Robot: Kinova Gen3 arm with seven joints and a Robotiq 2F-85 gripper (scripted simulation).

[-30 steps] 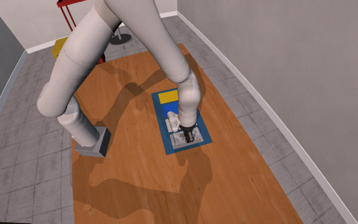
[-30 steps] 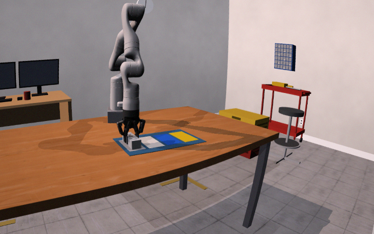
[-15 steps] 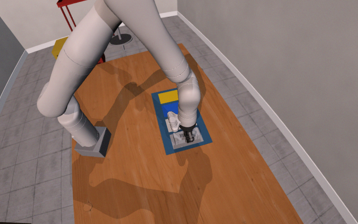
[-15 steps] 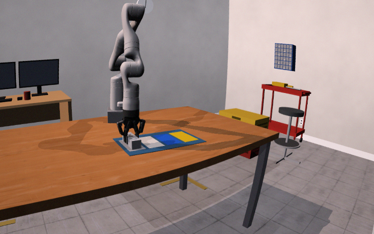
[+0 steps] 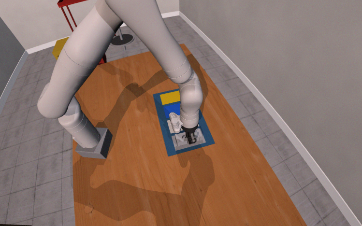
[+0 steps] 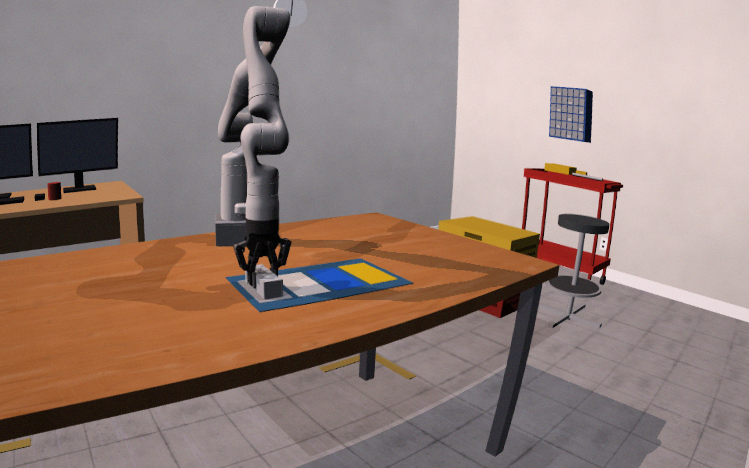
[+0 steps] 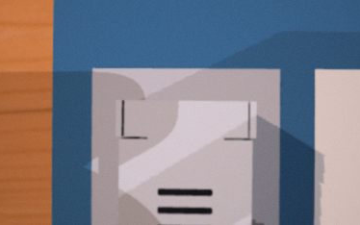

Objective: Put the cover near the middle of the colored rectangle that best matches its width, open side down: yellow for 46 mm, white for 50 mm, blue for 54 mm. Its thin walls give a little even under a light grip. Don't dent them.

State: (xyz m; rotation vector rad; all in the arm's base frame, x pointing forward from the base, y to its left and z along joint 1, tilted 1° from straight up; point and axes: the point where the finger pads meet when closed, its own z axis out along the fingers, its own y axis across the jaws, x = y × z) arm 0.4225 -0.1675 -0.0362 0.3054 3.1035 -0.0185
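Now: the grey rectangle 20 mm below my hand. Round my hand: cover 10 mm below.
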